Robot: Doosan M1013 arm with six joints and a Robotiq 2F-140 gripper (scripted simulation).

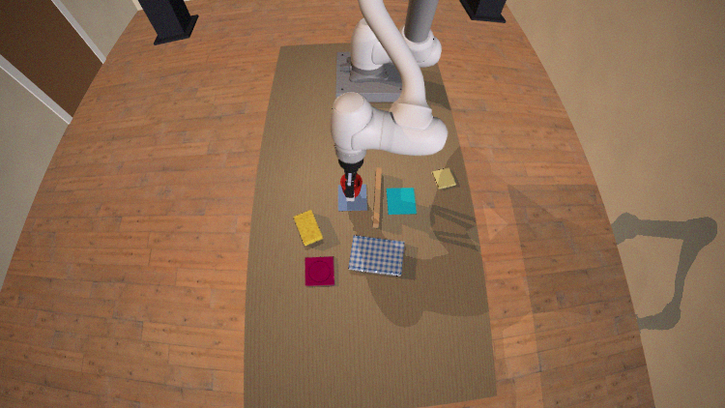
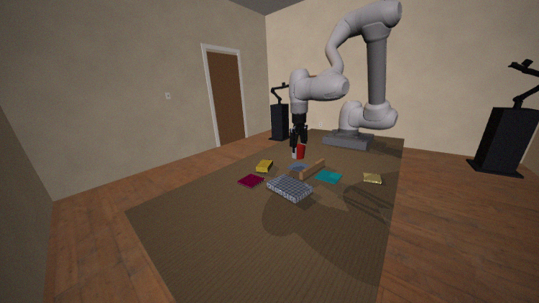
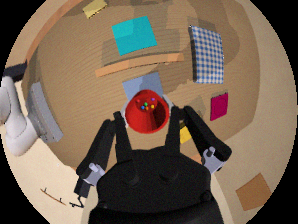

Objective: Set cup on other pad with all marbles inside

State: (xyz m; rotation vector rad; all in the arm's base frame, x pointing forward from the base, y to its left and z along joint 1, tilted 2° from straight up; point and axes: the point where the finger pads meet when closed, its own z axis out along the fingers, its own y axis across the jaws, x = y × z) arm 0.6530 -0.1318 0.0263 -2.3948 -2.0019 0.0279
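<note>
Right now my hand is 30 mm short of the teal pad, 180 mm to the right of it and 110 mm above it. From my hand the other things lie so: red cup (20 mm below); then wooden rail (10 mm ahead, 90 mm to the left, 90 mm below); then yellow sponge block (110 mm ahead, 170 mm to the right, 80 mm below).
</note>
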